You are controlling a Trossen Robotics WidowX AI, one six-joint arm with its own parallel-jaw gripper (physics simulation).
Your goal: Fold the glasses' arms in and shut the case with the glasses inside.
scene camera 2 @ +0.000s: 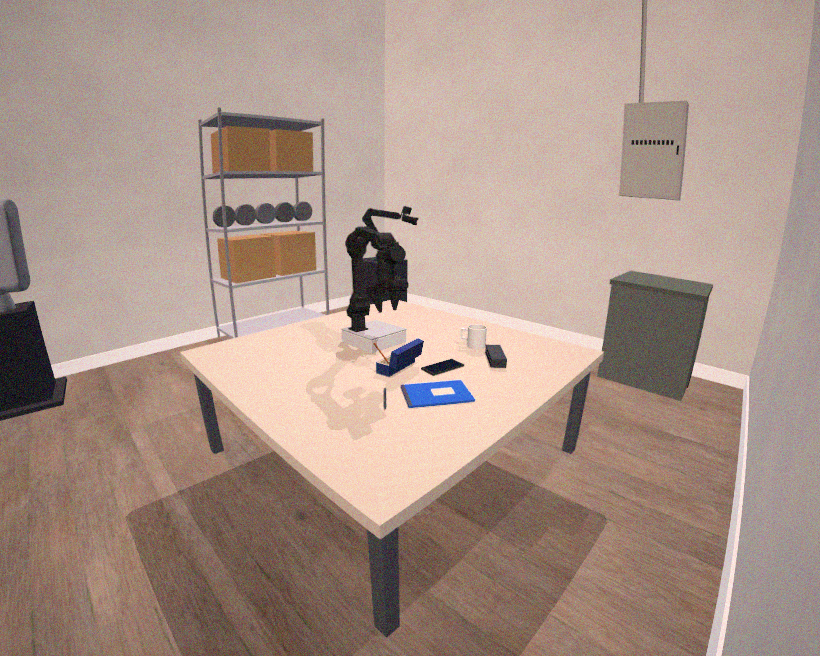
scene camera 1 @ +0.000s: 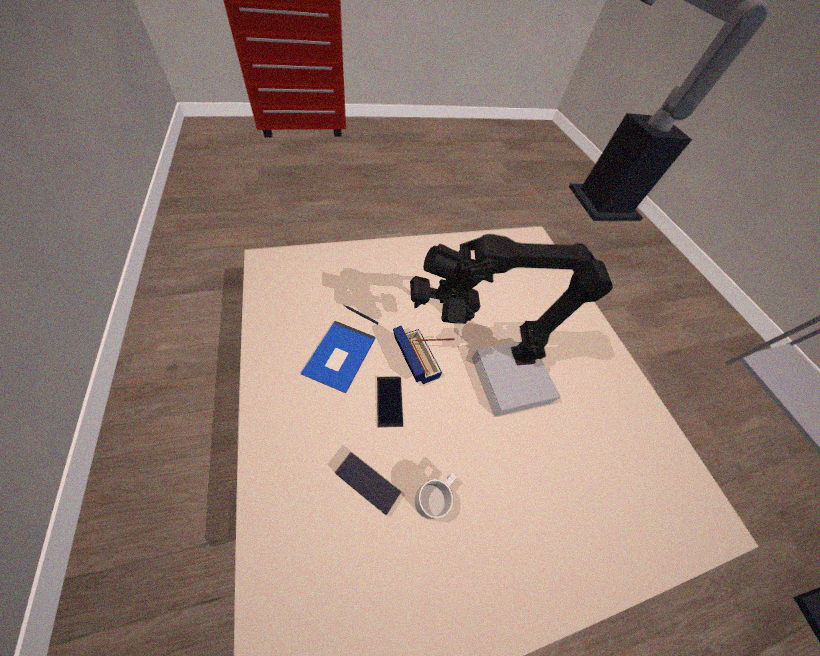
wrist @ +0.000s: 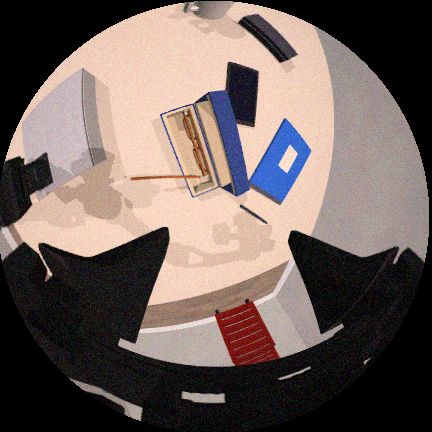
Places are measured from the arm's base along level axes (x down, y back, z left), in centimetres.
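Pixels of known places: gripper, fingertip midpoint: (scene camera 2: 387, 311) (scene camera 1: 430, 309) (wrist: 232, 235); arm's base at its link origin: (scene camera 2: 358, 329) (scene camera 1: 522, 355) (wrist: 41, 171).
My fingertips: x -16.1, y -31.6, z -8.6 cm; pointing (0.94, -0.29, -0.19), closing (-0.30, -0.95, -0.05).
Ahead of a thing's pixels: the offset from my fingertips to its middle. Level surfaces: height alone.
The blue glasses case (scene camera 1: 436, 377) (scene camera 2: 384, 368) stands open on the table, its lid @(dz +4.9, dx +15.2, dy -4.9 cm) (scene camera 1: 407, 350) (scene camera 2: 408, 351) (wrist: 232, 145) raised on the side toward the blue booklet. The brown glasses (wrist: 194, 142) lie inside its cream-lined tray. One glasses arm (scene camera 1: 439, 339) (scene camera 2: 380, 351) (wrist: 159, 177) sticks out over the tray's edge toward the robot base's side; the other lies folded along the frame inside the tray. My gripper (scene camera 2: 387, 307) (wrist: 232, 235) is open and empty, raised well above the table and apart from the case.
A blue booklet @(dz -0.1, dx +21.6, dy -25.3 cm) (scene camera 1: 350, 343) (scene camera 2: 424, 394) (wrist: 272, 172), black phone @(dz +16.6, dx +21.6, dy -11.7 cm) (scene camera 1: 389, 402) (wrist: 243, 95), pen @(dz -15.2, dx +21.5, dy -17.9 cm) (scene camera 1: 361, 314) (wrist: 253, 214), dark block @(dz +37.6, dx +20.2, dy -19.9 cm) (scene camera 1: 367, 482) (wrist: 267, 37) and white mug @(dz +43.1, dx +17.2, dy -3.7 cm) (scene camera 1: 434, 499) (scene camera 2: 476, 336) are on the table @(dx +21.9 cm) (scene camera 1: 581, 513). The robot's grey base block (scene camera 1: 518, 386) (wrist: 60, 125) stands beside the case.
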